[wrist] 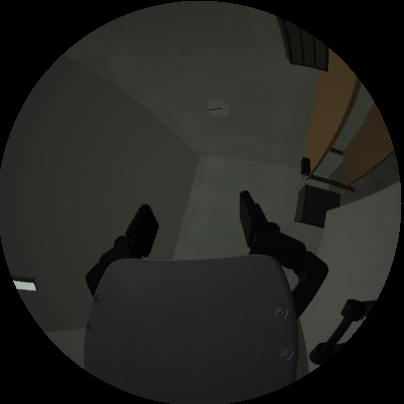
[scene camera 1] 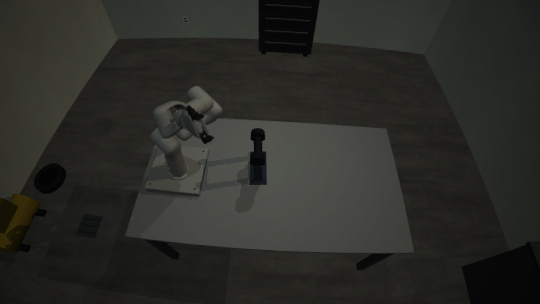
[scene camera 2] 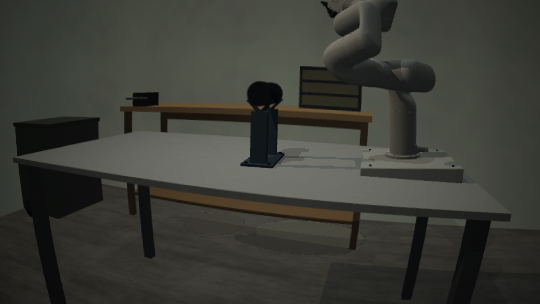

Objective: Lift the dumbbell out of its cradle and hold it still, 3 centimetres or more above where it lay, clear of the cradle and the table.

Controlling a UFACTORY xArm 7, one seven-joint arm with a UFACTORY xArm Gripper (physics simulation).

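Seen in the pictures: gripper, fingertip midpoint: (wrist: 194, 209) (scene camera 1: 205, 129); arm's base, link origin: (scene camera 1: 179, 171) (scene camera 2: 402, 155).
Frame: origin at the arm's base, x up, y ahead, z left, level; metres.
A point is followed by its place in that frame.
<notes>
The black dumbbell (scene camera 1: 258, 145) {x 0.203, y 0.462, z 0.132 m} (scene camera 2: 259, 94) {x 0.183, y 0.438, z 0.232 m} (wrist: 337, 334) lies level on top of the tall dark blue cradle (scene camera 1: 258, 176) {x 0.025, y 0.478, z 0.042 m} (scene camera 2: 259, 137) {x 0.052, y 0.435, z 0.229 m}, its two round heads at the ends of a thin bar. The cradle stands on the table (scene camera 1: 325, 200) {x -0.037, y 0.881, z -0.011 m} (scene camera 2: 175, 155) {x -0.037, y 0.762, z 0.229 m} (wrist: 352, 250) {x -0.037, y 0.866, z -0.036 m}. My gripper (scene camera 1: 201, 125) {x 0.607, y 0.320, z -0.115 m} (wrist: 194, 209) {x 0.607, y 0.320, z -0.115 m} is open, with nothing between its fingers. It is high up, left of the dumbbell in scene camera 1, and apart from it. In scene camera 2 part of the gripper shows at the top edge. In the wrist view the dumbbell is at the lower right, outside the fingers.
The white arm base plate (scene camera 1: 172, 189) {x 0.003, y 0.005, z -0.126 m} (scene camera 2: 410, 172) {x -0.016, y -0.031, z 0.187 m} stands on the table beside the cradle. A wooden workbench (scene camera 2: 200, 108) (wrist: 332, 95) is behind the table, with a dark rack (scene camera 2: 330, 107) on it. A dark cabinet (scene camera 2: 60, 170) (wrist: 320, 206) stands on the floor.
</notes>
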